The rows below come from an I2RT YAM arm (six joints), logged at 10 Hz.
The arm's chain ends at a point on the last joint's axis. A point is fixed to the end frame.
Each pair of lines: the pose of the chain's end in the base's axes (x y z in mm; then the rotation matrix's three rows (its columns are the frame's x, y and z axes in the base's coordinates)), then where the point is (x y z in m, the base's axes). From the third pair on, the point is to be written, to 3 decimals.
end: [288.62, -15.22, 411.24], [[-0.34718, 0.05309, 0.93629], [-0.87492, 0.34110, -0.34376], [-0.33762, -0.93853, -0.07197]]
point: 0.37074 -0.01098 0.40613
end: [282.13, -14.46, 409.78], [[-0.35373, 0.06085, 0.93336], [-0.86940, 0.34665, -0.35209], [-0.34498, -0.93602, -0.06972]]
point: 0.36431 -0.01096 0.40510
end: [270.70, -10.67, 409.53], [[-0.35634, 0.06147, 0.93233], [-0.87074, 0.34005, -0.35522], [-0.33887, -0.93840, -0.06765]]
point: 0.353 -0.007 0.405
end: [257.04, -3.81, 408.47], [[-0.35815, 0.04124, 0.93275], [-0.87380, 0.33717, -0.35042], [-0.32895, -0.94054, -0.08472]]
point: 0.339 0.000 0.402
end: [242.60, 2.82, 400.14], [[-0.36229, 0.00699, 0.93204], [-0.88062, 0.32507, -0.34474], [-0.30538, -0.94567, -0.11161]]
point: 0.324 0.007 0.391
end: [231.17, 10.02, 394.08], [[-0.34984, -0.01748, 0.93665], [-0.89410, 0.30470, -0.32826], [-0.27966, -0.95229, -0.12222]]
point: 0.313 0.016 0.383
